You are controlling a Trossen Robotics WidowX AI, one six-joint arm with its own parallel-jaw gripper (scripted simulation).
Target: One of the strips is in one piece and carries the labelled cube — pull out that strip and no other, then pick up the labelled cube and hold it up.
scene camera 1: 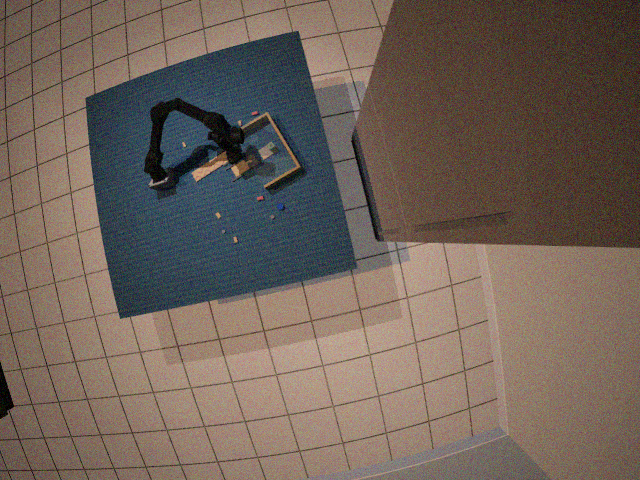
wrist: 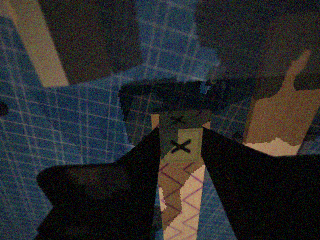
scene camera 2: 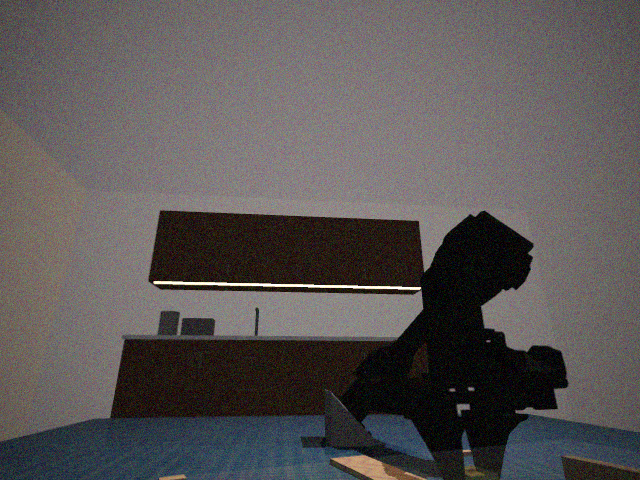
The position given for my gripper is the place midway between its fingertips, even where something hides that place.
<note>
In view: my gripper [wrist: 177, 131] and a labelled cube [wrist: 180, 134].
</note>
